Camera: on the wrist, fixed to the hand. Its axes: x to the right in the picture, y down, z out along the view.
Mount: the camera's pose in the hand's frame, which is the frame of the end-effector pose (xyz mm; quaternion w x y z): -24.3 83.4 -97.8 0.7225 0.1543 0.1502 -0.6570
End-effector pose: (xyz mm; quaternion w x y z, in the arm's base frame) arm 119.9 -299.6 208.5 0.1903 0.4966 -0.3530 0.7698
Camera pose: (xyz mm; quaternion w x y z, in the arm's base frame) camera 15.1 -283.1 131.9 0.6196 0.5044 0.2186 0.5602
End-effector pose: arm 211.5 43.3 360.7 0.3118 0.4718 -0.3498 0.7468
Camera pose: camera 106.3 73.1 288.9 0.6957 0.5067 0.2193 0.4596
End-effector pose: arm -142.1 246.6 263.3 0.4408 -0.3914 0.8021 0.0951
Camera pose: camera -255.9 267.5 324.3 0.3209 -0.7561 0.4033 -0.4035
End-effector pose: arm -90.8 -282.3 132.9 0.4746 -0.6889 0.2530 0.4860
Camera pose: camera -126.1 -408.2 128.5 0.7305 -0.6637 -0.1235 -0.1032
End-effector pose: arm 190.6 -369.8 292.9 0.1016 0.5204 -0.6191 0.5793
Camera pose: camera 91.0 -294.3 254.3 0.4667 0.7114 -0.0008 0.5255
